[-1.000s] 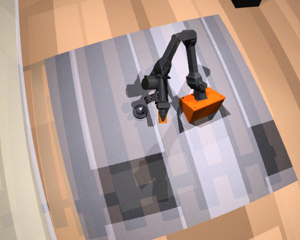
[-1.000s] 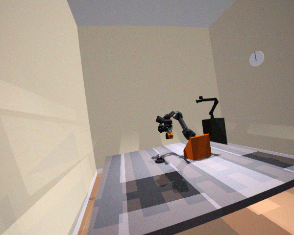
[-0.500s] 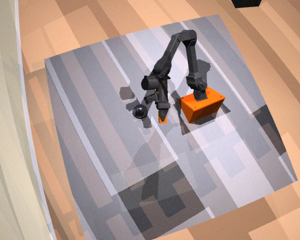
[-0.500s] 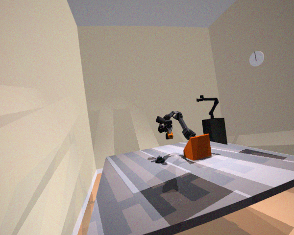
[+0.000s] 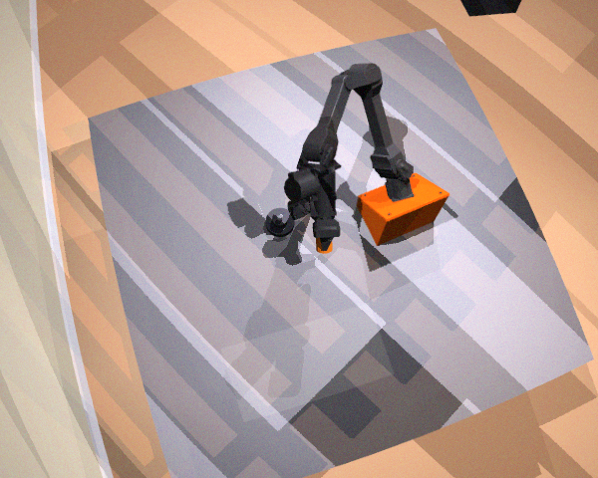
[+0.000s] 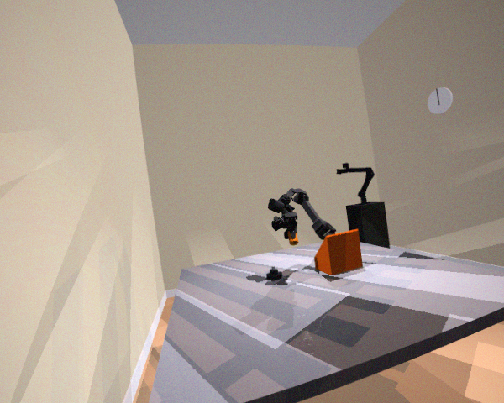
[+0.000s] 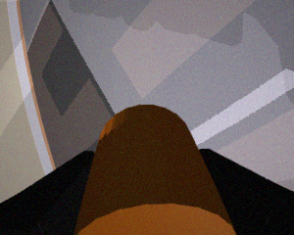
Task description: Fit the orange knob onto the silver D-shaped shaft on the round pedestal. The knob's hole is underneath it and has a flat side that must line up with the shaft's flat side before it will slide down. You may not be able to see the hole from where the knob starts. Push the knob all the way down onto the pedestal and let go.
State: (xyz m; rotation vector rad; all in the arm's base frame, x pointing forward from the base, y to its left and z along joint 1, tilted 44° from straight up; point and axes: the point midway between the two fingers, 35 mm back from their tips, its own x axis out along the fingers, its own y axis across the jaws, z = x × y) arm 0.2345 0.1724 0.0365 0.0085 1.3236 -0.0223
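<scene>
Right now the orange knob is 3 cm above my gripper tip and 2 cm to the right of it. Also, from my gripper tip: dark round pedestal: 18 cm below, 17 cm to the right, 8 cm ahead.
</scene>
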